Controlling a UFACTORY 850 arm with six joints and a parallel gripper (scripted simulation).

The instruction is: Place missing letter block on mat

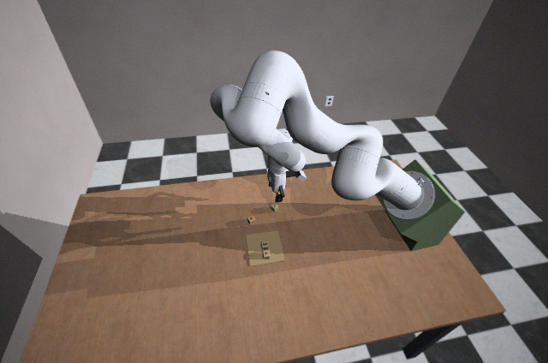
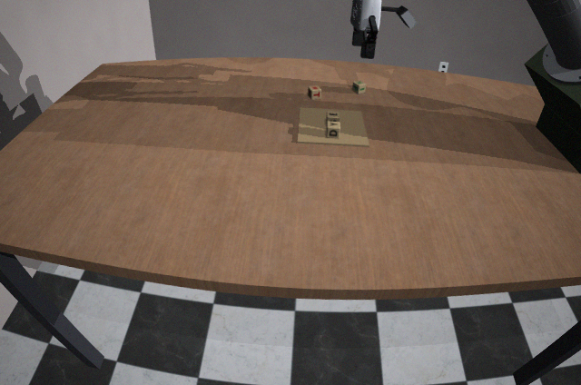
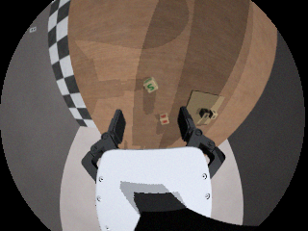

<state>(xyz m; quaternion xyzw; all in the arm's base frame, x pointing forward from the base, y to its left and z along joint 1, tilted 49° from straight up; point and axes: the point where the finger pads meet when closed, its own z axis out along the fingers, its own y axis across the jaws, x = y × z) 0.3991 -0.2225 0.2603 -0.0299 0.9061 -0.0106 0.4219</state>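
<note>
Right now the green-lettered block is 110 mm below my hand. Round my hand: tan mat 80 mm ahead, 180 mm to the left, 120 mm below; red-lettered block 120 mm ahead, 50 mm to the left, 110 mm below.
</note>
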